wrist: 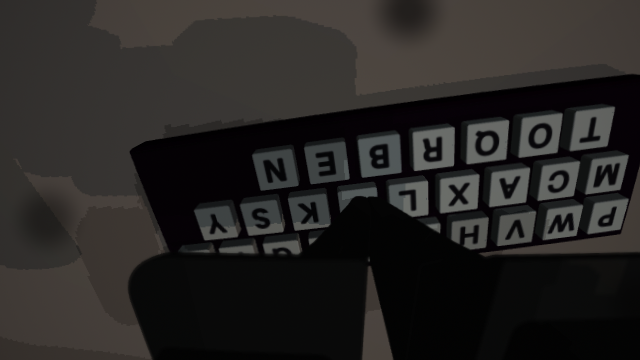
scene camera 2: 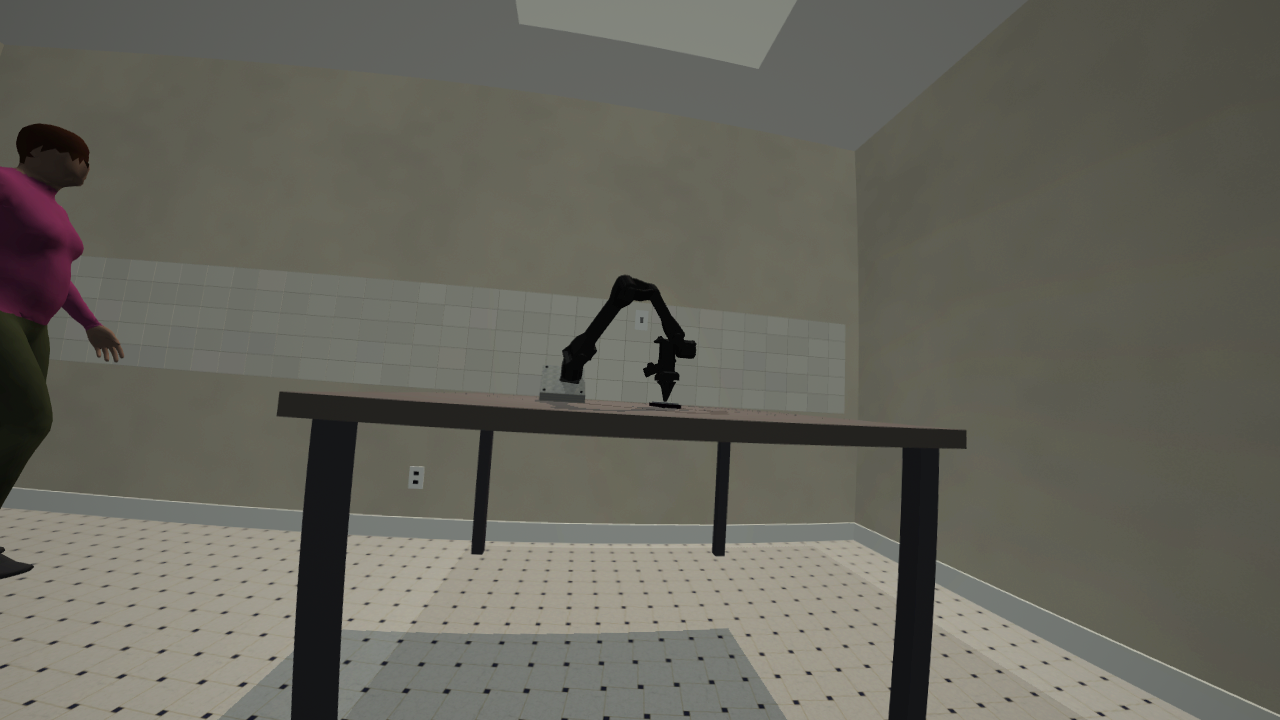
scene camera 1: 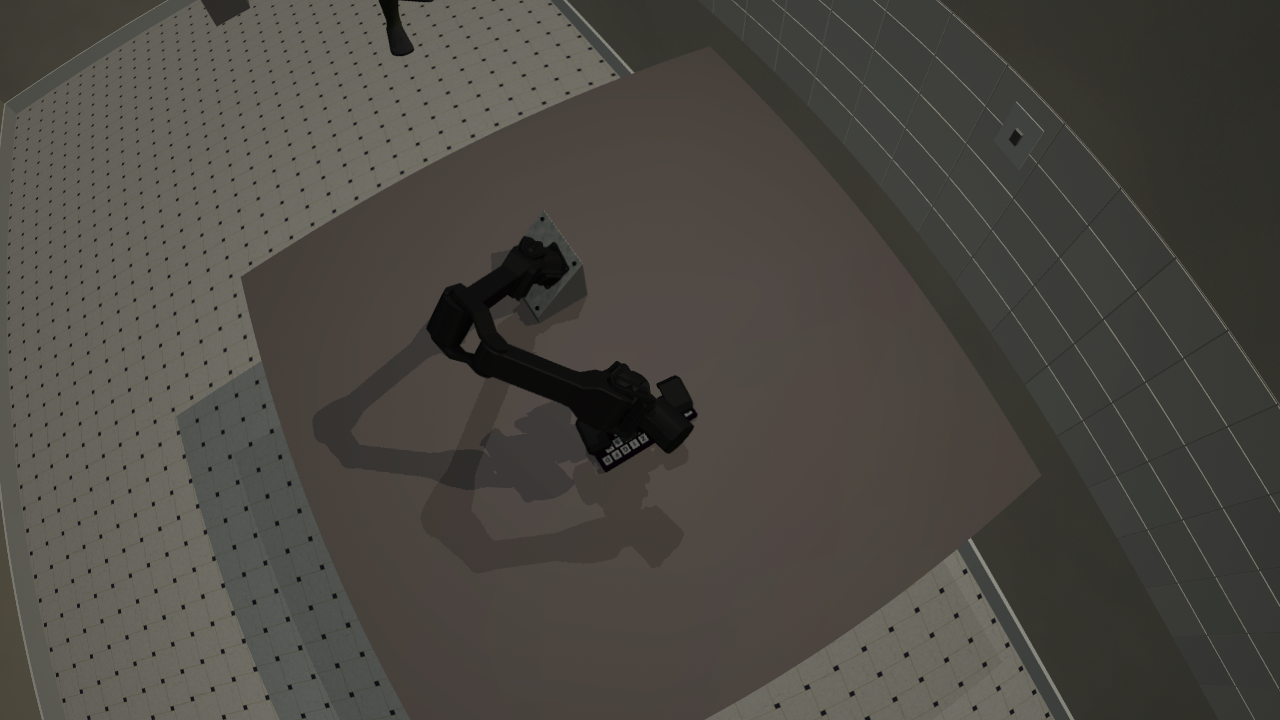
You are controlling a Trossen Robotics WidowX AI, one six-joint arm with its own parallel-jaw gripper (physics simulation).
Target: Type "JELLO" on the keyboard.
Observation:
In view: my gripper [scene camera 1: 636,430].
My gripper also shows in the wrist view [wrist: 365,208] and in scene camera 2 [scene camera 2: 665,401].

